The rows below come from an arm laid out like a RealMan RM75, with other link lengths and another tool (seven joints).
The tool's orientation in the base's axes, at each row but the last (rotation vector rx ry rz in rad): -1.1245, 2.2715, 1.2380; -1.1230, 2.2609, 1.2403; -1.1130, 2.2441, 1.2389; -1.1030, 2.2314, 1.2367
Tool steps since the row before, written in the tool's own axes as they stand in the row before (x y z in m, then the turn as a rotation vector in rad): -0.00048, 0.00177, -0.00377, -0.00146, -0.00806, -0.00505; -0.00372, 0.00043, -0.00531, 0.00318, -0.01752, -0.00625; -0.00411, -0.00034, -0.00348, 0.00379, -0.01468, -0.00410; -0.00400, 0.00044, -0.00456, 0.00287, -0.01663, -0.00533
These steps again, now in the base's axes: -0.00072, -0.00228, 0.00344, 0.00753, -0.00594, -0.00077; 0.00248, -0.00242, 0.00550, 0.01194, -0.01210, -0.00819; 0.00310, -0.00105, 0.00429, 0.00921, -0.00973, -0.00819; 0.00244, -0.00182, 0.00526, 0.01137, -0.01094, -0.00801
